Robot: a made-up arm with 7 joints.
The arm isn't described. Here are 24 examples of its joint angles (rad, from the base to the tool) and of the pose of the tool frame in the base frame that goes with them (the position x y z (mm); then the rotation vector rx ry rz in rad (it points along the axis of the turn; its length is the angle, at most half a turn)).
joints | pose
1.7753 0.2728 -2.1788 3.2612 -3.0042 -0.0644 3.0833 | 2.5 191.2 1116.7 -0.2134 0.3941 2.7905
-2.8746 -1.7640 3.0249 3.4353 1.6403 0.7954 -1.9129 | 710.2 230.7 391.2 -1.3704 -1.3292 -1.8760
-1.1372 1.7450 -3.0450 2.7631 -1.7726 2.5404 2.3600 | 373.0 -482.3 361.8 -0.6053 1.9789 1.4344
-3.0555 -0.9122 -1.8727 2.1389 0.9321 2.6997 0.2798 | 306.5 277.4 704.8 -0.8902 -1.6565 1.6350
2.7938 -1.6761 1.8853 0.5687 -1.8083 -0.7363 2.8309 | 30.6 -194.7 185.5 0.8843 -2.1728 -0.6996
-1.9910 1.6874 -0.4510 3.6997 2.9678 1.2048 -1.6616 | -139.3 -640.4 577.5 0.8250 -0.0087 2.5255
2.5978 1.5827 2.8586 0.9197 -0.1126 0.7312 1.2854 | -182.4 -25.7 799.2 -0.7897 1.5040 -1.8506
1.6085 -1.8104 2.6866 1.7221 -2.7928 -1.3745 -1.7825 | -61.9 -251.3 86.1 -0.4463 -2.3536 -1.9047
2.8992 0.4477 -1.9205 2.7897 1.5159 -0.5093 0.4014 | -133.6 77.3 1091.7 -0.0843 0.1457 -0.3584
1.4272 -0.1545 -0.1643 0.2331 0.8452 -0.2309 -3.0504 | 163.9 220.5 473.4 -0.3877 2.6821 0.5736
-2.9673 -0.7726 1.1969 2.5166 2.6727 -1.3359 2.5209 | 266.5 -136.7 847.1 1.1880 -0.5499 -0.4469
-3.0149 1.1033 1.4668 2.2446 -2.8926 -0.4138 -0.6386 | -409.6 -413.0 631.5 1.3929 0.5681 -0.8179
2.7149 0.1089 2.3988 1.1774 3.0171 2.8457 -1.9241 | 80.3 -237.1 878.2 0.4902 -1.3226 -2.6949
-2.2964 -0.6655 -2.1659 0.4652 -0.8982 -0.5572 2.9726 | -146.7 334.5 453.2 -2.5874 0.6286 1.5279
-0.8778 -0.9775 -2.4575 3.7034 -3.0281 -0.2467 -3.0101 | -296.5 435.7 858.8 -0.6569 -0.3171 -0.0437
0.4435 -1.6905 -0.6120 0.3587 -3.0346 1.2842 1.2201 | 21.9 -204.5 658.9 0.6607 -0.5083 1.6326
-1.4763 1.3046 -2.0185 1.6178 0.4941 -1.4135 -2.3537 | -139.0 -493.0 699.3 0.0500 1.0771 -2.4037
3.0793 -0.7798 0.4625 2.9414 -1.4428 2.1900 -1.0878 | 362.4 83.9 939.2 -0.2453 -1.8671 -1.0936
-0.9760 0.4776 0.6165 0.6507 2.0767 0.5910 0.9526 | 316.3 -123.9 318.6 0.3546 2.2752 0.7622
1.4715 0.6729 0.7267 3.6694 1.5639 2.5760 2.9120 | -12.9 179.8 916.1 2.4712 0.9432 -1.4164
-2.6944 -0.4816 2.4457 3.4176 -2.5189 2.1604 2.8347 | 40.5 90.2 1010.4 2.2678 0.7215 -1.6829
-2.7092 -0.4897 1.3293 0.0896 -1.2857 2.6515 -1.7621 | -34.5 -75.8 605.2 -0.3149 0.1585 1.3733
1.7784 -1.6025 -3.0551 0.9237 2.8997 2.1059 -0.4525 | 137.0 -308.5 -3.5 0.8023 1.5964 -1.0078
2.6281 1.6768 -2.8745 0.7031 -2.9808 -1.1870 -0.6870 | -91.6 117.5 512.4 -0.3753 2.0364 -0.8594
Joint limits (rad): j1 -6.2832..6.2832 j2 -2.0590..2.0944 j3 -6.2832..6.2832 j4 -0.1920..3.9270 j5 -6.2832..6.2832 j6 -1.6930..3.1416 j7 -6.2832..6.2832
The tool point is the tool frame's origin. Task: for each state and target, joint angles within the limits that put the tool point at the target. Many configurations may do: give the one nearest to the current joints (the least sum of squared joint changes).
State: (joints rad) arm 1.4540 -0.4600 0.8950 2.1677 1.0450 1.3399 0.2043
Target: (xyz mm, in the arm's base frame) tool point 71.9 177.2 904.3
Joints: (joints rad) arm 1.0165 -0.5548 -0.0959 1.5636 0.7049 1.4979 0.2043
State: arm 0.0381 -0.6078 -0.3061 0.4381 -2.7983 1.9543 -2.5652
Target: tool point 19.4 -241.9 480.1
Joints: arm -0.2366 -0.4988 -0.8371 0.0562 -2.5322 1.8006 -2.5652
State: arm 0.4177 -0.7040 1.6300 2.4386 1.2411 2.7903 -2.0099
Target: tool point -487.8 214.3 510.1
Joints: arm -0.0379 -1.0839 1.6348 2.2527 1.1632 2.6614 -2.0099
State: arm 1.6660 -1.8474 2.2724 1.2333 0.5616 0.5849 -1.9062
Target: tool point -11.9 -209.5 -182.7
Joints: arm 1.9329 -1.9833 2.9705 1.5448 0.5429 0.5923 -1.9062
